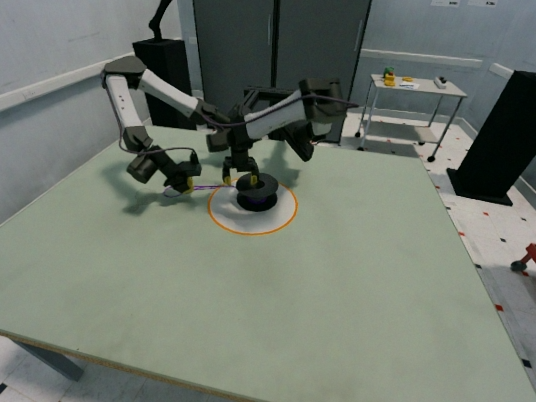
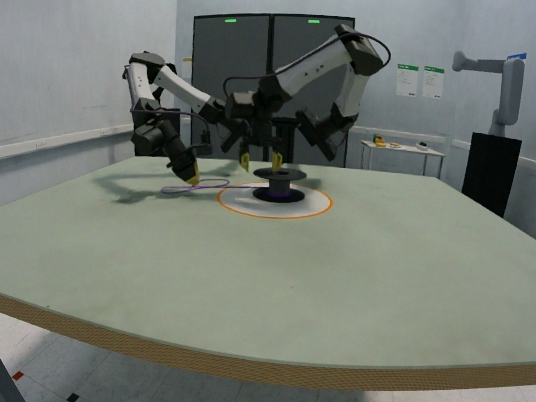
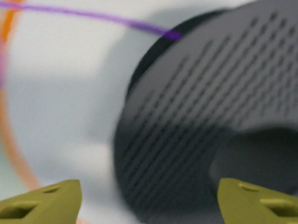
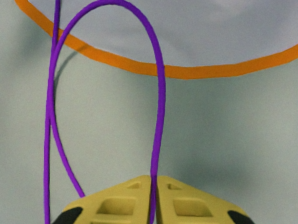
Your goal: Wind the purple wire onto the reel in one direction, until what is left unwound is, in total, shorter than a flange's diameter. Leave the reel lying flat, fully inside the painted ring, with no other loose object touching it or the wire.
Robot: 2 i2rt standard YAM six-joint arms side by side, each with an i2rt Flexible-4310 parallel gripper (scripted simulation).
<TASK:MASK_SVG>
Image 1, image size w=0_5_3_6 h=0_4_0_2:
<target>my left gripper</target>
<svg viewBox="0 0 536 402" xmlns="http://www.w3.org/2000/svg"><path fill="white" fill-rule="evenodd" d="M230 147L231 156L224 156L223 183L231 186L229 168L236 168L236 172L250 171L250 185L256 183L259 178L259 171L255 158L248 156L248 149L236 151Z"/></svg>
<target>black reel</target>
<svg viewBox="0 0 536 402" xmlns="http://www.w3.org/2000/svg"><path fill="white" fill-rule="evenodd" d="M269 174L259 172L258 181L250 185L250 173L241 176L237 180L236 189L239 192L237 194L237 202L242 208L261 212L269 210L276 205L278 197L275 192L278 190L279 184Z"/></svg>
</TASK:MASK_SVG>
